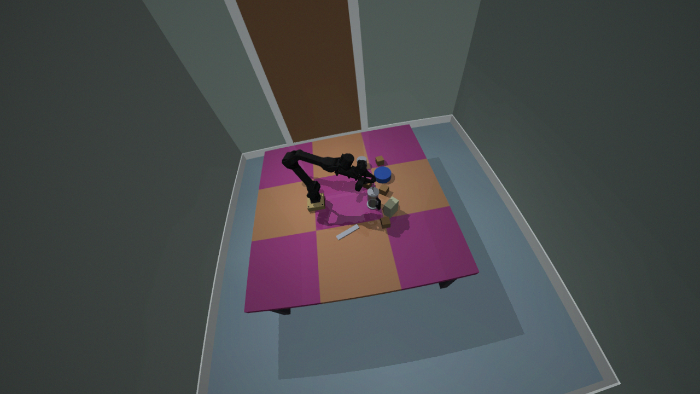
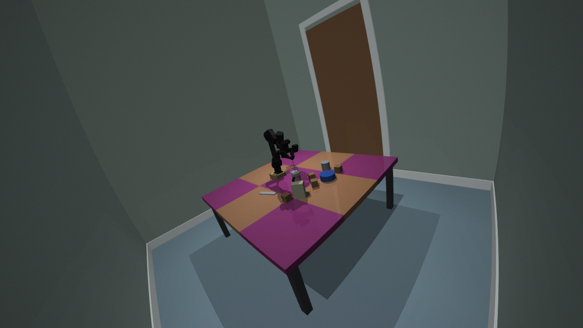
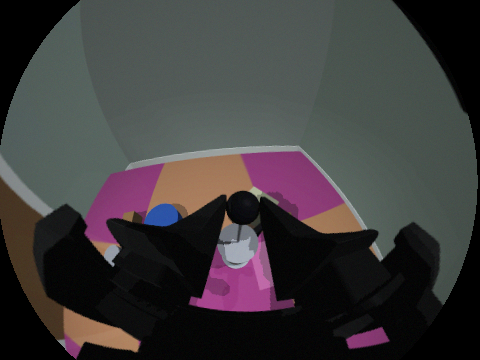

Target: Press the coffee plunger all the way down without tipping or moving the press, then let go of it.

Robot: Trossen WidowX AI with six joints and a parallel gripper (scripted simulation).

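Now: gripper tip 10 mm past the coffee press, 10 mm to the left of it and 130 mm above it. The rest, counted from my gripper tip: grey flat bar: 210 mm behind, 160 mm to the right, 250 mm below; then grey cylinder: 20 mm behind, 360 mm to the left, 220 mm below; then pale green box: 80 mm ahead, 80 mm to the right, 200 mm below.
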